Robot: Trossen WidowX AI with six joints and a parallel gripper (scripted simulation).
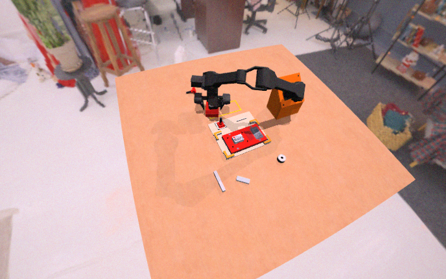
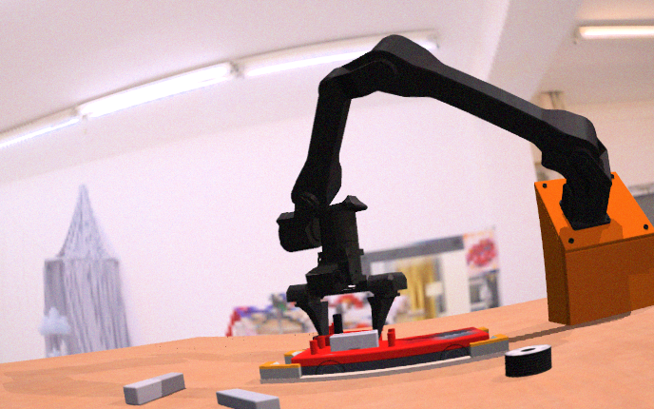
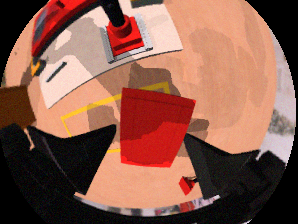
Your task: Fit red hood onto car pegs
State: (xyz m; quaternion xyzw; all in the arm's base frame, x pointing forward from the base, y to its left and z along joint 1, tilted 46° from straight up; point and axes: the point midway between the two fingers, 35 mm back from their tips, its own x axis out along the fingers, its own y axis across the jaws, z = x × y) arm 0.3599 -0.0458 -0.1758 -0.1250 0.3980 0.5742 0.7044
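Now: the grey engine block 25 cm to the left of my gripper tip, 3 cm behind it and 1 cm above it. From my gripper tip the other things lie so: red hood: 1 cm above; black wheel: 42 cm to the left, 18 cm behind.
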